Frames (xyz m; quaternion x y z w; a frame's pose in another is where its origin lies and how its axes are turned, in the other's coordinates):
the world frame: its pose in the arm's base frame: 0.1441 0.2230 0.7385 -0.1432 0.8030 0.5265 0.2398
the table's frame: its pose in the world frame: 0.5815 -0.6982 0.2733 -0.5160 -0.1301 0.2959 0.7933
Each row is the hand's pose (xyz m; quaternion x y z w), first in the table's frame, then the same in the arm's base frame.
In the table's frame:
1: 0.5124 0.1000 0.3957 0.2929 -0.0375 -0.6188 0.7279
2: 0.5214 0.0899 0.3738 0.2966 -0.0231 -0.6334 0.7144
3: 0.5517 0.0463 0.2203 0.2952 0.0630 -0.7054 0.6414
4: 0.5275 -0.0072 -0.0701 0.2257 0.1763 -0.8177 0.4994
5: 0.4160 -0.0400 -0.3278 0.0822 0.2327 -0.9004 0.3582
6: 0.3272 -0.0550 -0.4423 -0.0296 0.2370 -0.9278 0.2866
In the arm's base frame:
1: -0.3863 0.4917 0.1840 -0.1293 0.5841 0.5177 0.6116
2: -0.3983 0.4854 0.1622 -0.1488 0.5843 0.5039 0.6185
3: -0.4520 0.4163 0.0253 -0.2603 0.5661 0.4384 0.6477
4: -0.4756 0.2511 -0.2195 -0.4213 0.4637 0.3342 0.7041
5: -0.4092 0.0786 -0.4334 -0.5235 0.2877 0.2566 0.7598
6: -0.3411 -0.0044 -0.5318 -0.5499 0.1598 0.2312 0.7865

